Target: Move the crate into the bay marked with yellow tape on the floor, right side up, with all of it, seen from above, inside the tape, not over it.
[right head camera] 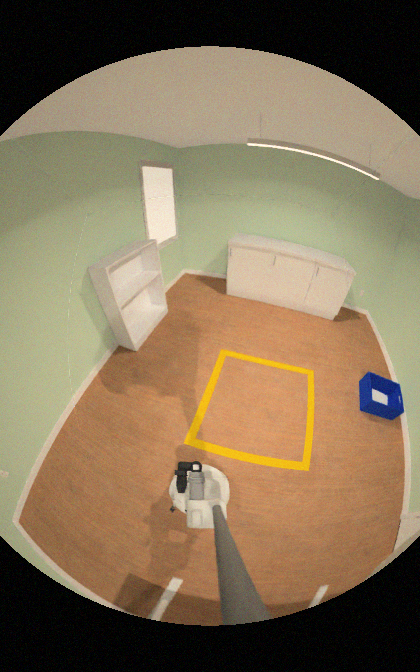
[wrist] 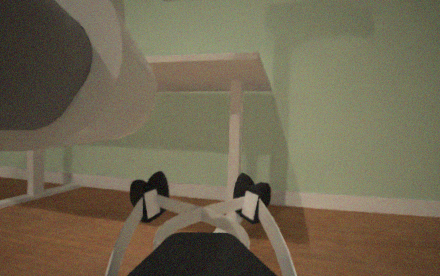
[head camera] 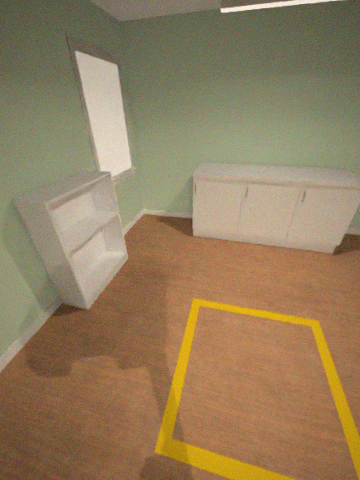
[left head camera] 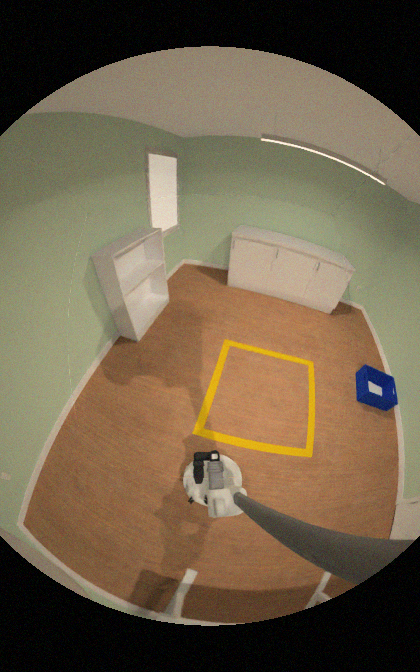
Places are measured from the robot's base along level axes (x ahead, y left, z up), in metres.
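Pixels of known places: gripper, fingertip midpoint: (right head camera: 179, 513) (wrist: 201, 188).
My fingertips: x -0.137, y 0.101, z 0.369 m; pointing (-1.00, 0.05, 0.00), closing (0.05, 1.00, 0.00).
Note:
Behind a point stands the place of what it marks.
A blue open-topped crate (left head camera: 367, 398) (right head camera: 371, 407) @(x 0.396, y -1.805, z 0.084 m) stands upright on the floor near the right wall, outside the taped bay, with a white patch showing inside it. The yellow tape bay (head camera: 184, 372) @(x 0.780, y -0.073, z -0.028 m) (left head camera: 310, 410) (right head camera: 310, 417) @(x 0.514, y -1.043, z -0.027 m) is a four-sided outline on the floor in front of the robot, left of the crate. The crate does not show in the head camera view or the wrist view. My gripper (wrist: 201, 188) @(x -0.137, y 0.101, z 0.369 m) is open with its two dark fingertips apart and no object between them. It is far from the crate.
A white low cabinet (head camera: 267, 210) @(x 2.194, y -1.246, z 0.495 m) (left head camera: 290, 272) (right head camera: 287, 277) @(x 2.209, y -1.208, z 0.498 m) stands at the far wall. A white shelf unit (head camera: 62, 255) @(x 1.424, y 0.788, z 0.601 m) (left head camera: 111, 292) (right head camera: 106, 300) @(x 1.465, y 0.892, z 0.668 m) stands at the left wall. In the wrist view a table (wrist: 235, 125) @(x -1.162, y 0.307, z 0.447 m) stands by a green wall, behind the fingers.

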